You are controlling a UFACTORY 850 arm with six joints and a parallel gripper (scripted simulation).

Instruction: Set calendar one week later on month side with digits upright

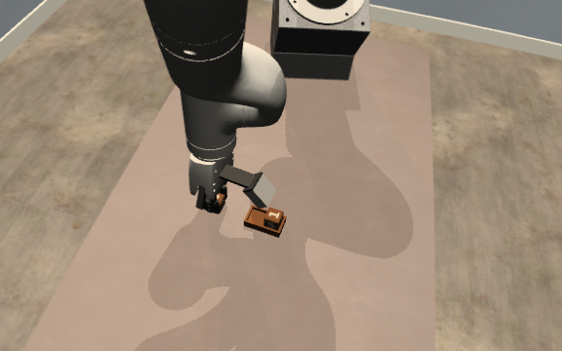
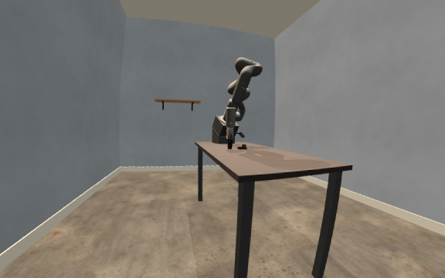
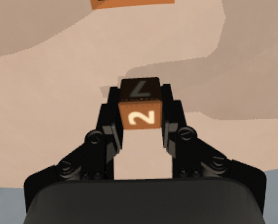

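Now: hand 110 mm to the right of the wooden tray, 20 mm short of it and 20 mm above it. From my hand the other things lie so: wooden cube (20 mm below).
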